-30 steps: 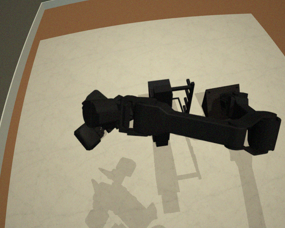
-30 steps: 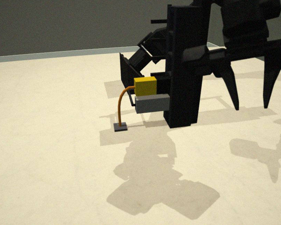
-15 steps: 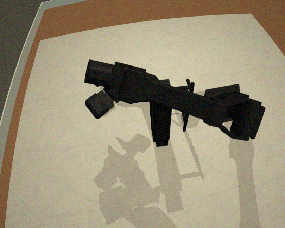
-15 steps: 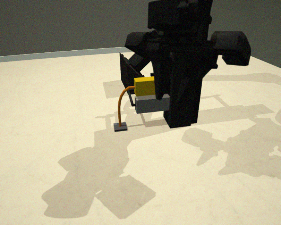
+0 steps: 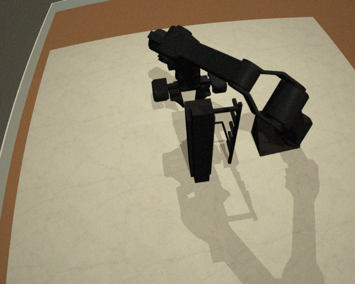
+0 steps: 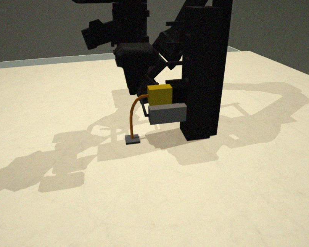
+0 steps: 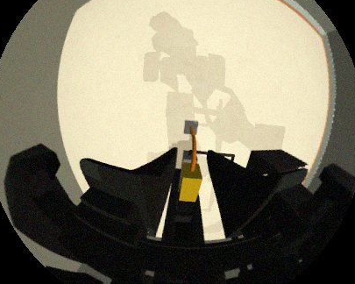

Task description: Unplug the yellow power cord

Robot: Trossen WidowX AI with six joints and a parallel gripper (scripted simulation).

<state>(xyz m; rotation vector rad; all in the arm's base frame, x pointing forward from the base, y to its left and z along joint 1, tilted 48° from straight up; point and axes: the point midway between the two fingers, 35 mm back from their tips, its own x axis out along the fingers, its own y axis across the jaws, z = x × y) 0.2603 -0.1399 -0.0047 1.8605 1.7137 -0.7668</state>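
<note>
My gripper tip is 80 mm to the right of the yellow plug and 10 mm above it. Round my gripper tip: grey anchor block: 110 mm below, 10 mm behind.
</note>
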